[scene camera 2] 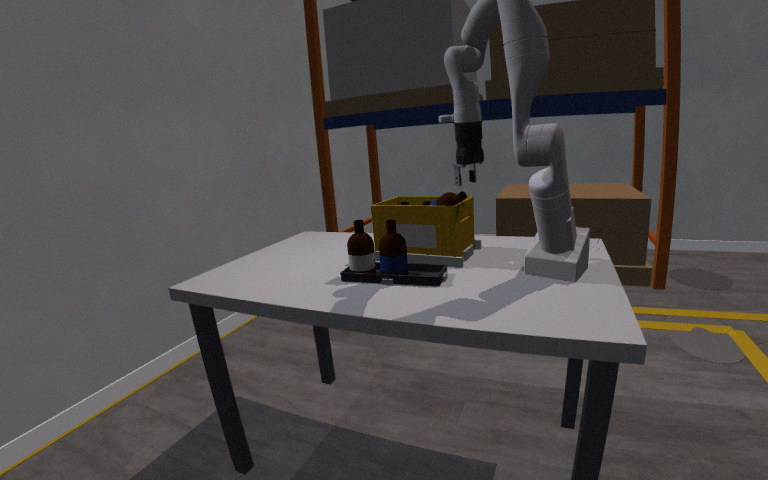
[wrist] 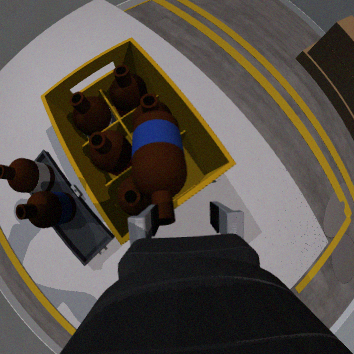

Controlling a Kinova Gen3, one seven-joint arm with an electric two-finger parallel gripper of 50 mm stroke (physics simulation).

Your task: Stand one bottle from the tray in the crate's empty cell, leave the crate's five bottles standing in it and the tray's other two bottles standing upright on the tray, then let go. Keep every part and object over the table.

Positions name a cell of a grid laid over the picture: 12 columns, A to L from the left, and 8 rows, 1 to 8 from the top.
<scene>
I see my gripper (scene camera 2: H4), a white-labelled bottle (scene camera 2: F5), a blue-labelled bottle (scene camera 2: G5), a blue-labelled bottle (wrist: F4) and a white-labelled bottle (wrist: D3).
My gripper shows as well in the wrist view (wrist: G5).
</scene>
